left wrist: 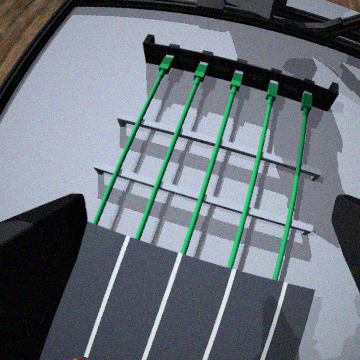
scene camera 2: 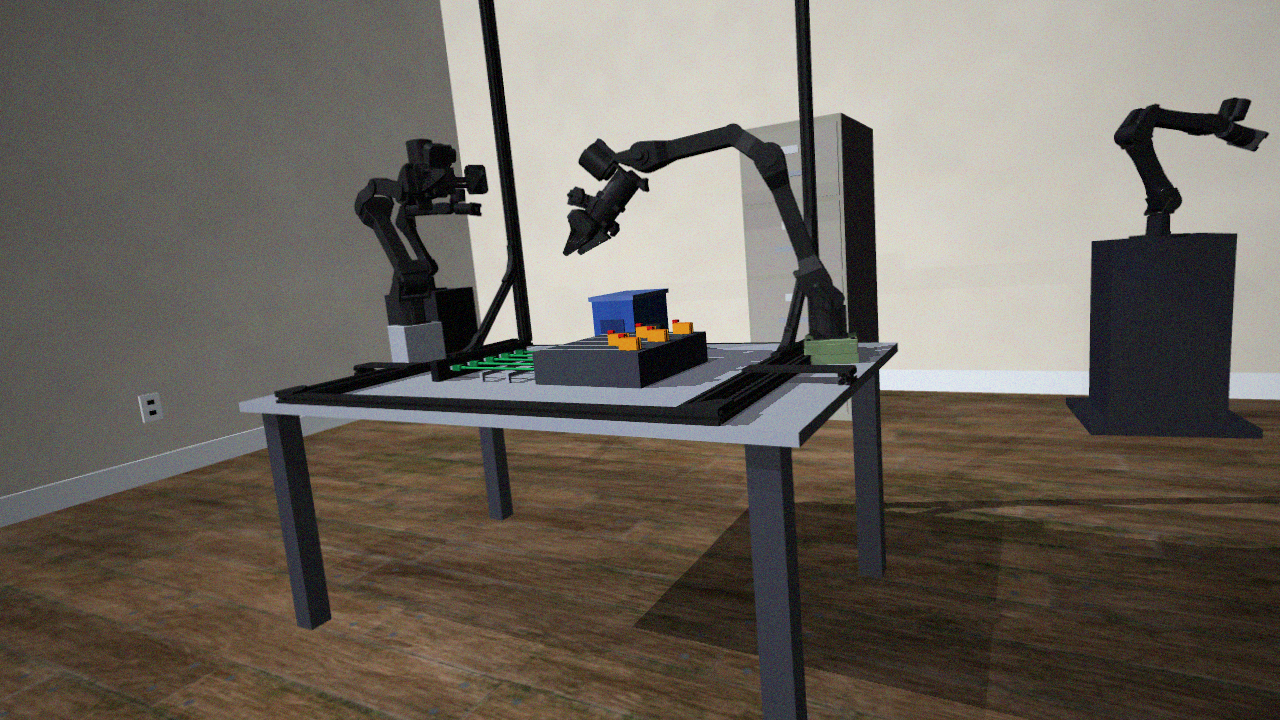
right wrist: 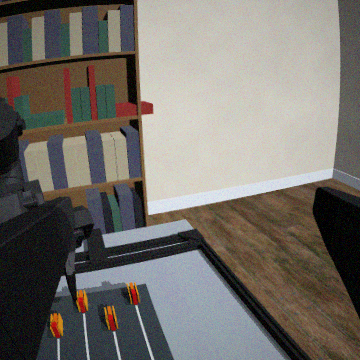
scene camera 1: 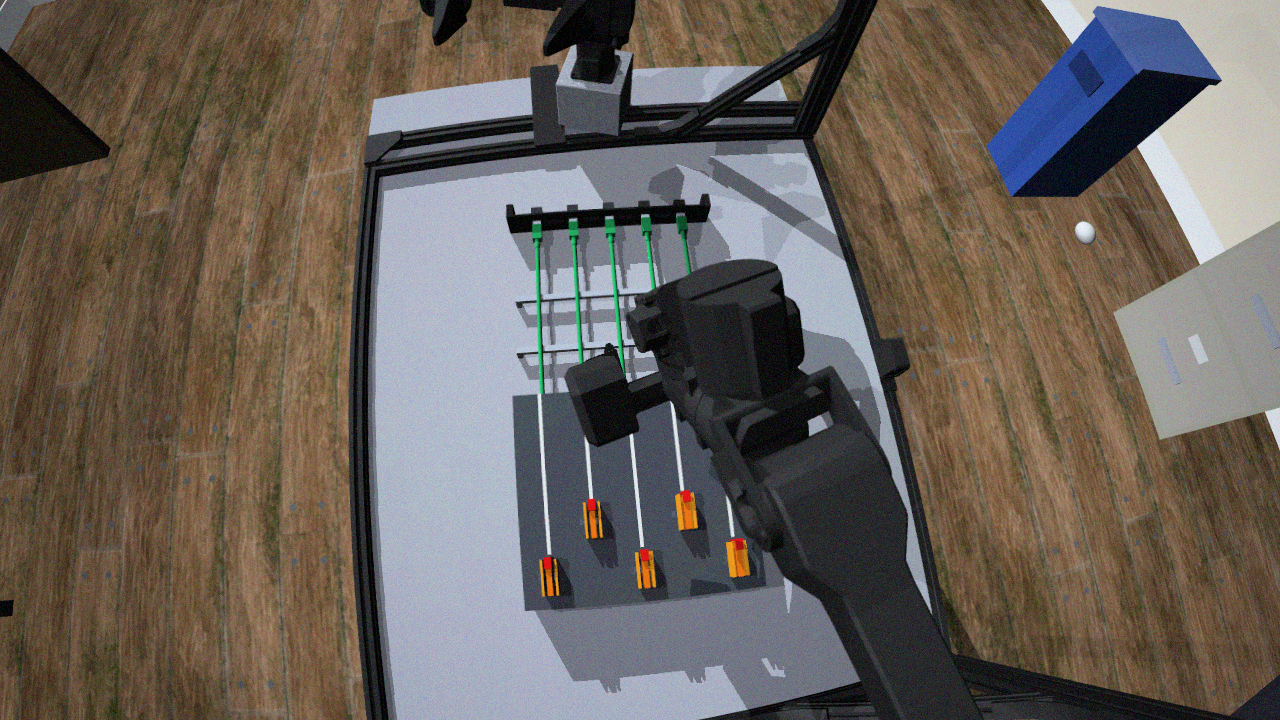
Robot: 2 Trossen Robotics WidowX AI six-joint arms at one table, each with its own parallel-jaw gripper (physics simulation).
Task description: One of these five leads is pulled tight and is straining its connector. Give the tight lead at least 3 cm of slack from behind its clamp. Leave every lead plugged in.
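Frame: origin at the left arm's base, x ahead, y up, z right, level; millimetres.
Where they show: left gripper, fingertip midpoint: [left wrist: 214, 208] [scene camera 2: 571, 254] [scene camera 1: 654, 331]; right gripper, fingertip midpoint: [scene camera 2: 464, 172] [right wrist: 196, 205] [scene camera 1: 488, 45]; left arm's base, link origin: [scene camera 2: 830, 336]; right arm's base, link origin: [scene camera 2: 414, 323] [scene camera 1: 595, 67].
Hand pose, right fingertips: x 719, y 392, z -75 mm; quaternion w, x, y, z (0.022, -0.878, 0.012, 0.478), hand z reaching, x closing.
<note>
Each offset is from my right fingertips to the top centre of the thing. "*": to the spot under its first point.
Five green leads @(* dx +13, dy -413, dz +60 mm) [scene camera 1: 577, 268] [left wrist: 216, 150] [scene camera 2: 483, 365] run side by side from the black socket bar @(* dx +85, dy -411, dz +105 mm) [scene camera 1: 590, 217] [left wrist: 220, 69] to the dark block @(* dx -242, dy -373, dz -50 mm) [scene camera 1: 563, 465] [scene camera 2: 586, 367] [left wrist: 135, 300]. White lines continue across the block to orange clamps with red tops [scene camera 1: 549, 577] [scene camera 2: 626, 342] [right wrist: 110, 318]. The green connectors @(* dx +58, dy -409, dz +127 mm) [left wrist: 237, 79] sit at the bar. All visible stretches look nearly straight; I cannot tell which lead is tight. My left gripper [scene camera 2: 577, 246] [left wrist: 214, 208] is open, high above the leads, and hides parts of them in scene camera 1. My right gripper [scene camera 1: 493, 42] [right wrist: 196, 205] is open beyond the socket bar.
Two thin crossbars @(* dx -18, dy -423, dz +17 mm) [left wrist: 155, 130] stand across the leads between bar and block. A black frame [scene camera 1: 359, 358] with uprights surrounds the work area on the grey table. A blue bin [scene camera 1: 1074, 116] stands on the floor beyond. A bookshelf [right wrist: 142, 165] stands behind the table in the right wrist view.
</note>
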